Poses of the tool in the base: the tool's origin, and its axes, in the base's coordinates. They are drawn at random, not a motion.
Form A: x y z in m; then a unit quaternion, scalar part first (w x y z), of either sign.
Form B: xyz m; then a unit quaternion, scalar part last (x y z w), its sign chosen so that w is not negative. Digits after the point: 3 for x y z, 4 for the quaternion.
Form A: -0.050 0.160 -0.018 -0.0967 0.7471 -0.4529 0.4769
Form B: -0.050 0.160 -0.018 -0.7471 0.4529 -0.4769 0.0967
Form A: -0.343 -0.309 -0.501 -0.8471 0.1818 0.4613 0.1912
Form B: -0.343 -0.309 -0.501 -0.1818 -0.4613 -0.1912 0.8471
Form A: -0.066 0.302 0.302 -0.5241 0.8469 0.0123 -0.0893
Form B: -0.066 0.302 0.302 -0.8469 -0.0123 0.0893 0.5241
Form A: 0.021 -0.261 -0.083 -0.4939 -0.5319 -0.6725 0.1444
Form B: 0.021 -0.261 -0.083 0.5319 0.6725 -0.1444 0.4939
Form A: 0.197 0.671 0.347 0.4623 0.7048 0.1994 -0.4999
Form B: 0.197 0.671 0.347 0.7048 0.1994 -0.4999 0.4623
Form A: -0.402 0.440 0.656 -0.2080 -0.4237 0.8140 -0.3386
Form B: -0.402 0.440 0.656 0.4237 -0.8140 0.3386 0.2080
